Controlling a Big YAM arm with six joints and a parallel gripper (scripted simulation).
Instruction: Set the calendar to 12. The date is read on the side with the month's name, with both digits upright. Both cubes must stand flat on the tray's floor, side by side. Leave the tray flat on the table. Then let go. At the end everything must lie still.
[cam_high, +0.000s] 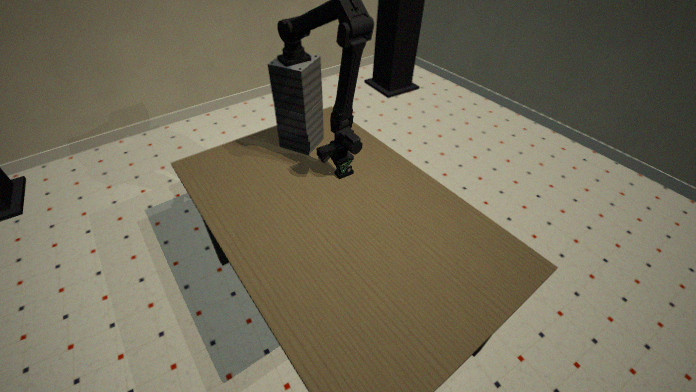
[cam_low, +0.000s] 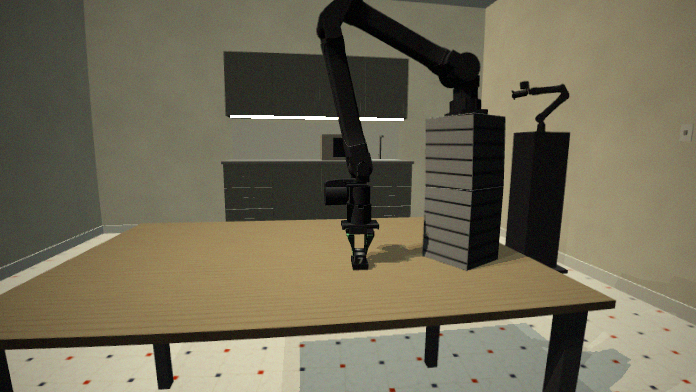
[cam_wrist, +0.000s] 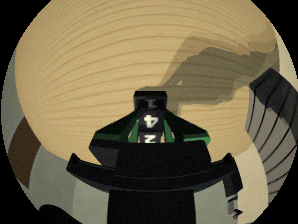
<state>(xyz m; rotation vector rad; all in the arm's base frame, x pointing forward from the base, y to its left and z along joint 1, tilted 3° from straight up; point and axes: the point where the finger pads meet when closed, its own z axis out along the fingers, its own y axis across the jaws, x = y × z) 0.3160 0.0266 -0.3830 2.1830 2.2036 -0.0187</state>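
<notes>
Now: the black calendar tray 2 cm to the left of my hand and 2 cm below it.
</notes>
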